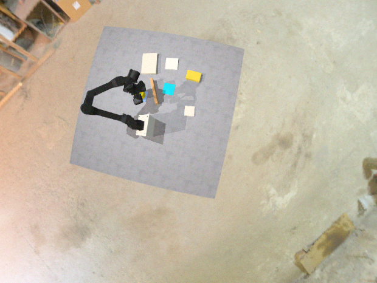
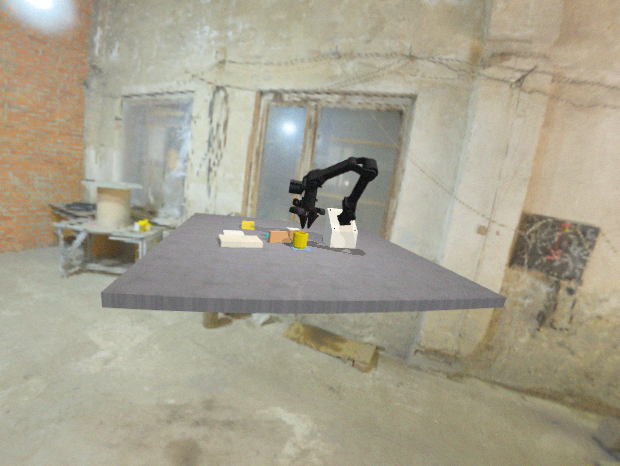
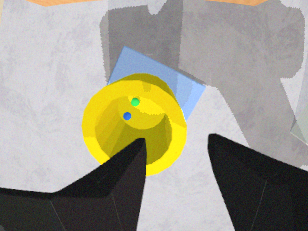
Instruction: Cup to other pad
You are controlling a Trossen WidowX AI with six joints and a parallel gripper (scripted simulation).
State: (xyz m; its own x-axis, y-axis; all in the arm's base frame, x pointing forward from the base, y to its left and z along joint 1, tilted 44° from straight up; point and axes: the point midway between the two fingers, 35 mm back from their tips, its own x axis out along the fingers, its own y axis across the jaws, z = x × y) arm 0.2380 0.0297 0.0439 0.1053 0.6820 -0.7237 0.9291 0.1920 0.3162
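My gripper tip is now 6 cm above the yellow cup, 2 cm short of it and 1 cm to the right of it. Round my gripper tip: white block 38 cm to the right, 9 cm below, 9 cm behind; orange bar 10 cm to the right, 7 cm below, 5 cm ahead; light blue pad 10 cm below, 2 cm ahead, 1 cm to the left.
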